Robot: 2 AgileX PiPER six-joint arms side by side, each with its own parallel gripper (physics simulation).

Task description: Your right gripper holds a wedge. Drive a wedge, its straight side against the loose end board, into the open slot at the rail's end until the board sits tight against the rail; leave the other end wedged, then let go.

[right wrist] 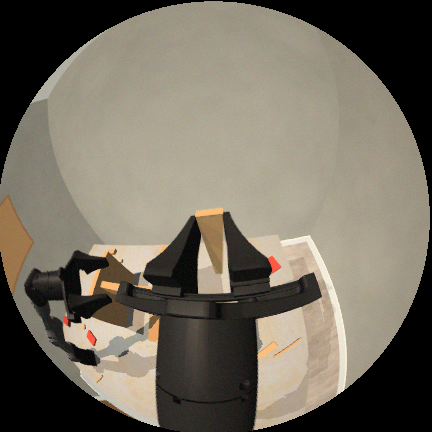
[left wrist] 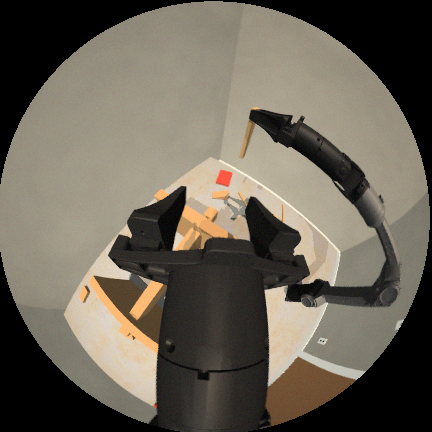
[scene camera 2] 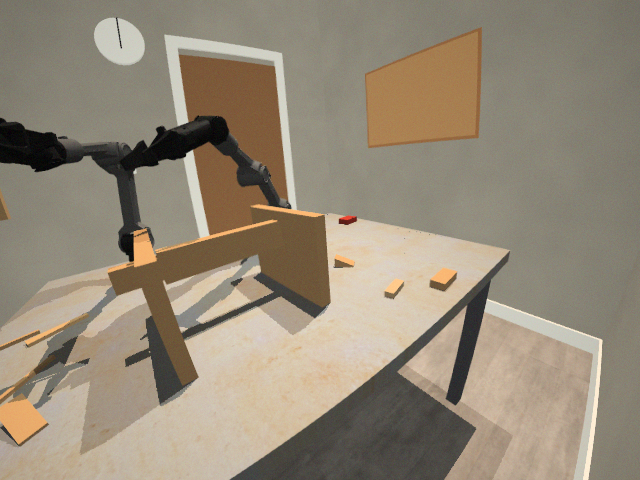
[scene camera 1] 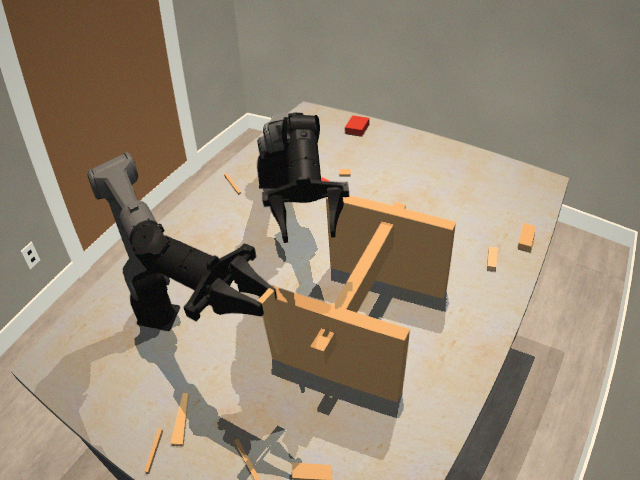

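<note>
My right gripper (scene camera 1: 267, 301) (left wrist: 253, 113) (right wrist: 210, 220) is shut on a long tapered wedge (scene camera 1: 266, 296) (left wrist: 247, 140) (right wrist: 212, 235), which hangs narrow end down, apart from the front end board (scene camera 1: 372, 356). My left gripper (scene camera 1: 309, 237) (left wrist: 217, 197) (right wrist: 106, 277) is open and empty, left of the back end board (scene camera 1: 423, 253) (scene camera 2: 299, 253) in scene camera 1. The rail (scene camera 1: 364, 263) (scene camera 2: 206, 253) joins both boards. Its front tenon (scene camera 1: 319, 342) (scene camera 2: 122, 281) pokes through with a dark notch. The back tenon (scene camera 1: 399, 206) (left wrist: 125, 330) is small; I cannot tell its wedging.
Two wooden blocks (scene camera 1: 492, 258) (scene camera 1: 526, 235) lie near the right table edge. A small wedge-shaped piece (scene camera 1: 344, 172) (scene camera 2: 343, 260) and a red block (scene camera 1: 356, 125) (scene camera 2: 347, 220) lie behind the back board. Wooden strips (scene camera 1: 179, 421) (scene camera 1: 153, 450) and a block (scene camera 1: 311, 471) lie in front.
</note>
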